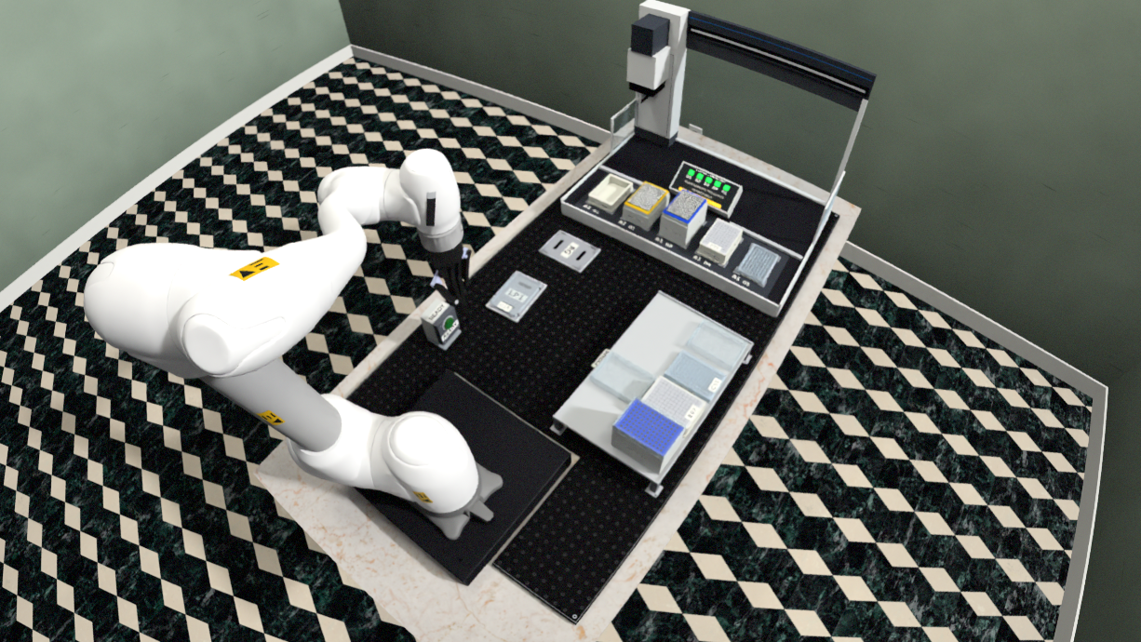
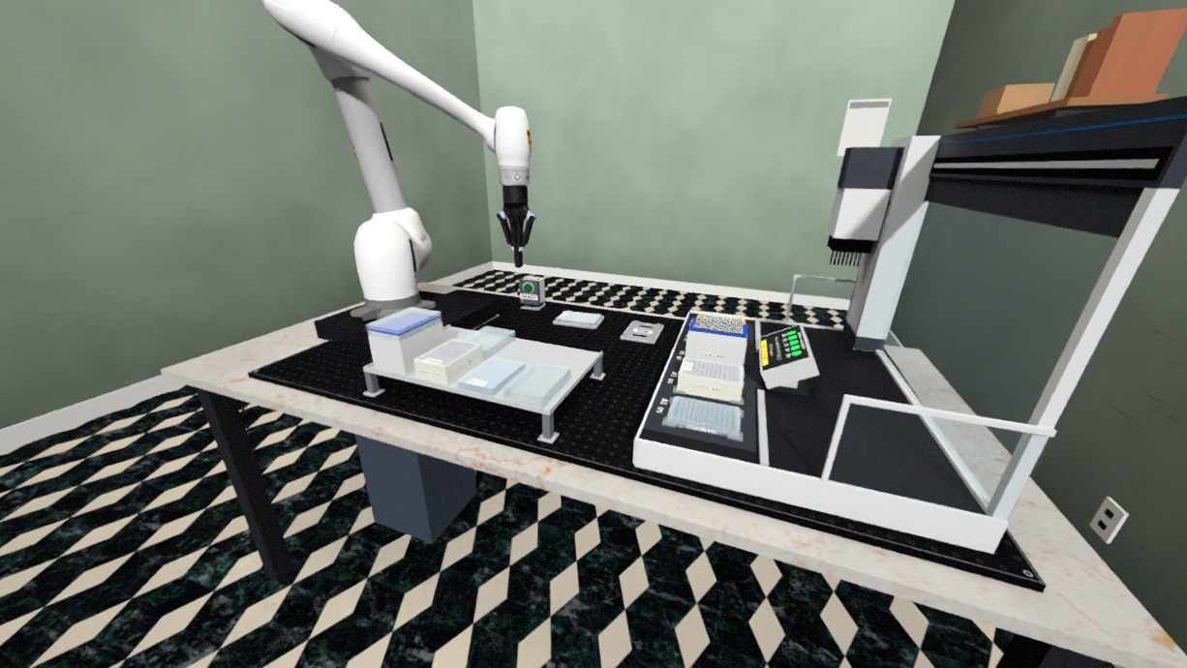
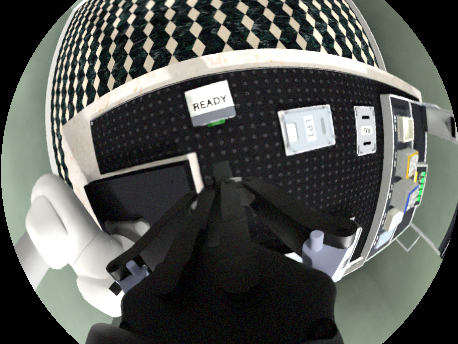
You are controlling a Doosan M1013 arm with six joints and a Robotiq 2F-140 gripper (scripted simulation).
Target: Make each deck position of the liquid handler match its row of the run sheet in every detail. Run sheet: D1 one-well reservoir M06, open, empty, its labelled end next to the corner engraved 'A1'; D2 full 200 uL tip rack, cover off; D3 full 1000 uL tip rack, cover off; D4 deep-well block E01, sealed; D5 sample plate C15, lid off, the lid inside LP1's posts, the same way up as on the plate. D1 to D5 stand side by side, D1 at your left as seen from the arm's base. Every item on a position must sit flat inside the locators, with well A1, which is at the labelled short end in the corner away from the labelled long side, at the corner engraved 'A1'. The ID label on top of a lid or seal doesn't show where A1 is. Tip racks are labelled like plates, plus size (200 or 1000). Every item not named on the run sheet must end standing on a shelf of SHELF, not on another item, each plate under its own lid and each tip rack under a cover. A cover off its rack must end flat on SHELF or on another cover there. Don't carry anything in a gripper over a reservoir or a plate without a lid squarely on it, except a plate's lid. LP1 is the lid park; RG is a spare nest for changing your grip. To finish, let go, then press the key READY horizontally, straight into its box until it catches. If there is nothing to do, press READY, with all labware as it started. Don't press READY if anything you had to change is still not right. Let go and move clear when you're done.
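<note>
My gripper is now 6 cm to the right of the ready key and 12 cm above it. From my hand the other things lie so: ready key box: 1 cm behind, 8 cm to the left, 14 cm below; then clear lid: 20 cm ahead, 2 cm to the left, 19 cm below; then grey RG nest: 42 cm ahead, 20 cm below.
</note>
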